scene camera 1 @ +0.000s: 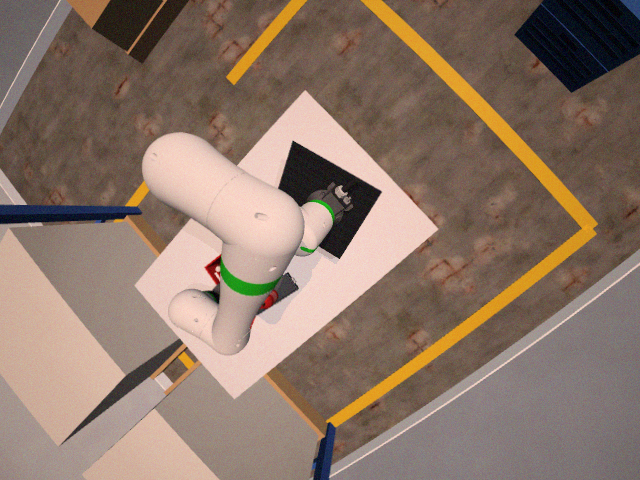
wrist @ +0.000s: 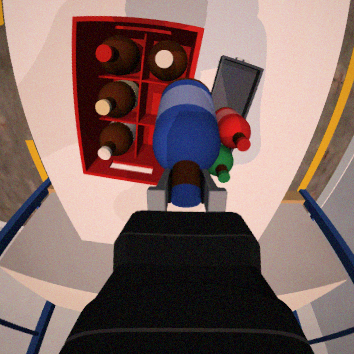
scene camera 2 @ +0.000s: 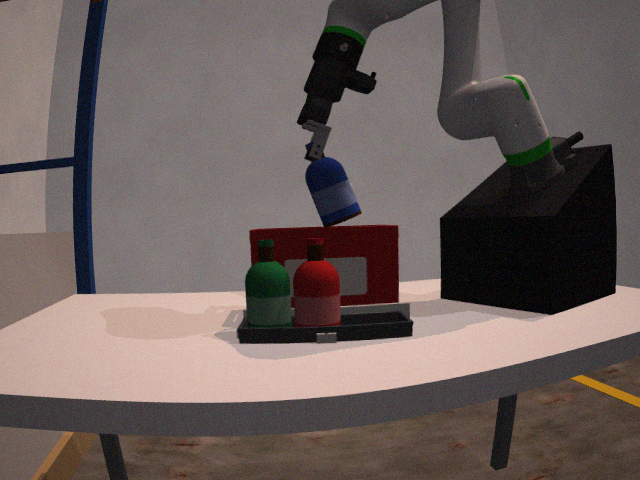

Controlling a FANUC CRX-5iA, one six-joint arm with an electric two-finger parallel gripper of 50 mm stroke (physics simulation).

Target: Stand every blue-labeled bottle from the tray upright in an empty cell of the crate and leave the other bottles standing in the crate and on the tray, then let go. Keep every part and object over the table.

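Places are measured from the arm's base along level axes (x up, y right, z ahead), in centimetres.
Pixels of known places: gripper, between the fingertips: (wrist: 185, 178) (scene camera 2: 312, 159); arm's base, origin of its link: (scene camera 1: 325, 208) (scene camera 2: 538, 178).
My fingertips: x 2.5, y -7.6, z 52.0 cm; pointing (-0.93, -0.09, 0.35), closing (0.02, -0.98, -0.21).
Observation:
For each thing: its top centre in the pictures, then the offset to it from my fingertips. Level surfaces: height alone.
- blue-labeled bottle, centre of its top: (wrist: 188, 178) (scene camera 2: 325, 140) dz -2.7, dx +3.6, dy +0.5 cm
- red crate, centre of its top: (wrist: 173, 119) (scene camera 2: 324, 227) (scene camera 1: 245, 280) dz -2.0, dx -12.6, dy +2.1 cm
- red bottle, centre of its top: (scene camera 2: 314, 238) (wrist: 243, 144) (scene camera 1: 260, 306) dz +0.2, dx -14.1, dy -11.5 cm
- green bottle, centre of its top: (scene camera 2: 265, 239) (wrist: 223, 177) dz +8.1, dx -14.1, dy -10.5 cm
- white table, height of its surface: dx -30.1 cm
My gripper (scene camera 2: 316, 143) (wrist: 185, 178) is shut on the neck of the blue-labeled bottle (scene camera 2: 332, 190) (wrist: 186, 127). The bottle hangs tilted, its base just above the crate's top edge in the scene camera 2 view. The red crate (scene camera 2: 385, 263) (wrist: 79, 100) stands behind the tray (scene camera 2: 281, 335) (wrist: 258, 80). In the wrist view, brown bottles stand in three left cells and the top right cell; the held bottle partly hides the middle and lower right cells. A red bottle (scene camera 2: 316, 294) (wrist: 233, 127) and a green bottle (scene camera 2: 267, 294) (wrist: 222, 162) stand on the tray.
The white table (scene camera 1: 392, 227) (scene camera 2: 170, 372) carries the crate, the tray and the black robot base (scene camera 1: 356, 227) (scene camera 2: 496, 258). In the scene camera 1 view the arm (scene camera 1: 248, 211) covers much of the crate and part of the tray.

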